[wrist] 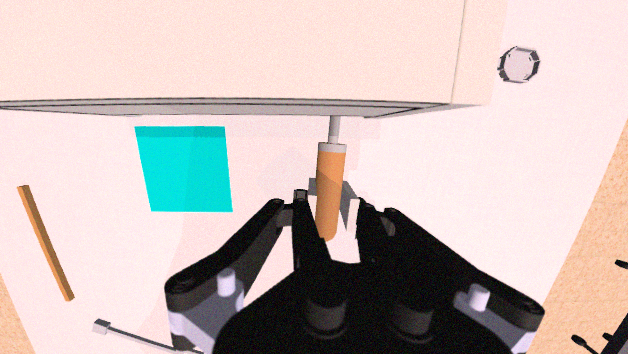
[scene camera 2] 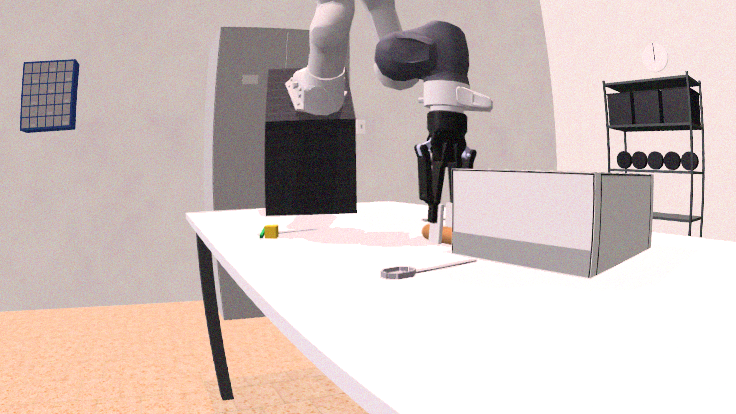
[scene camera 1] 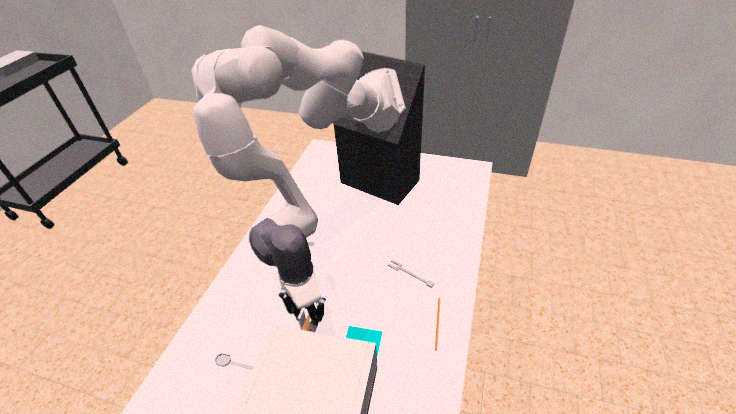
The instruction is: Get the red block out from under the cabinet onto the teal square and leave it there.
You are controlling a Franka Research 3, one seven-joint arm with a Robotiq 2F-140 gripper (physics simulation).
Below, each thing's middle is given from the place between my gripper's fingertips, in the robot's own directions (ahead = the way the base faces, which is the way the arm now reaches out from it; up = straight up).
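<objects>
There is the teal square [wrist: 185, 168], 15 cm to the left of my hand and 7 cm ahead of it. I also see the round-headed tool [wrist: 512, 68], which is 19 cm to the right of my hand and 11 cm ahead of it.
</objects>
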